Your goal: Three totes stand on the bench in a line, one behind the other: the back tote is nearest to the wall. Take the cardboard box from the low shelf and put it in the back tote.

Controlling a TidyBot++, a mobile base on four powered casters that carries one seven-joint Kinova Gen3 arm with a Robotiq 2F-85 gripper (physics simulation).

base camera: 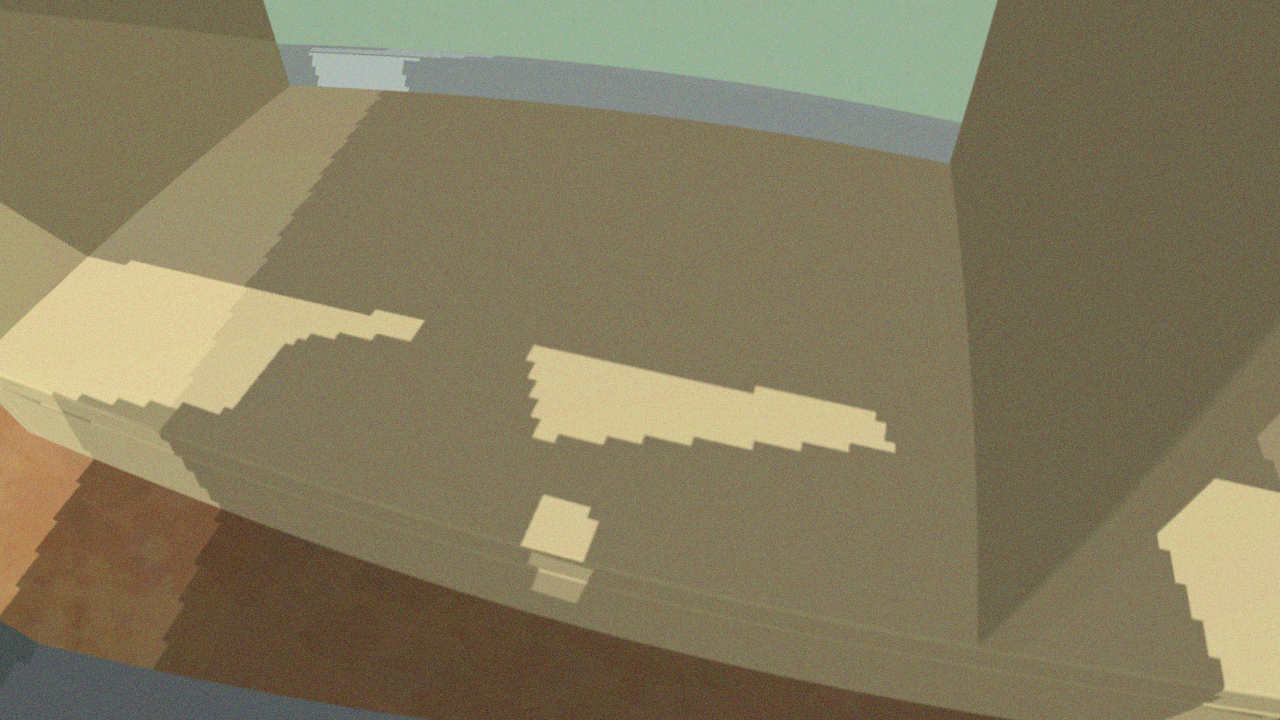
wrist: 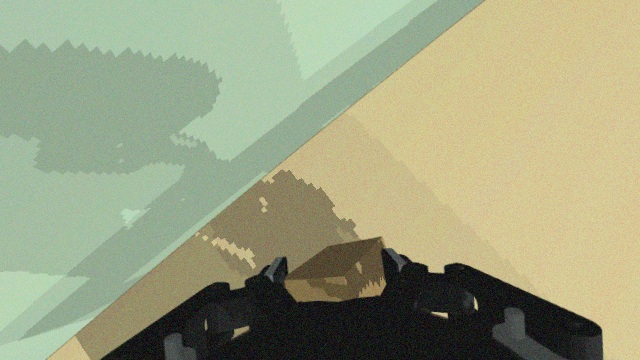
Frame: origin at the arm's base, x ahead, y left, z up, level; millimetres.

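Where they show: gripper, fingertip midpoint: (wrist: 334, 267).
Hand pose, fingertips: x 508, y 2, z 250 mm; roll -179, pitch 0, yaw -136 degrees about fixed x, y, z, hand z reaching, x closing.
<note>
Each offset is from my fingertips to the top centre of the thing. "pt": to the spot under its first point. Level surfaces: height alone.
The cardboard box @[pt 0 mm ahead, 14 mm right, 14 mm up] (wrist: 350, 257) is a brown block at the lower middle of the wrist view, over the tan shelf board @[37 mm down] (wrist: 540, 125). My gripper (wrist: 334, 267) is shut on it, with one fingertip against each side. The lower part of the box is hidden behind the black gripper body. Whether it touches the board cannot be told. The gripper and the box do not show in the base camera view. The three totes do not show in either view.
In the base camera view a broad tan board (base camera: 626, 268) lies between a left side panel (base camera: 134, 116) and a dark right side panel @[pt 223 mm back, 155 mm right, 426 mm down] (base camera: 1109, 223). Brown floor @[647 mm down] (base camera: 375, 608) shows below its front edge. A pale green surface (wrist: 260, 100) borders the shelf board in the wrist view.
</note>
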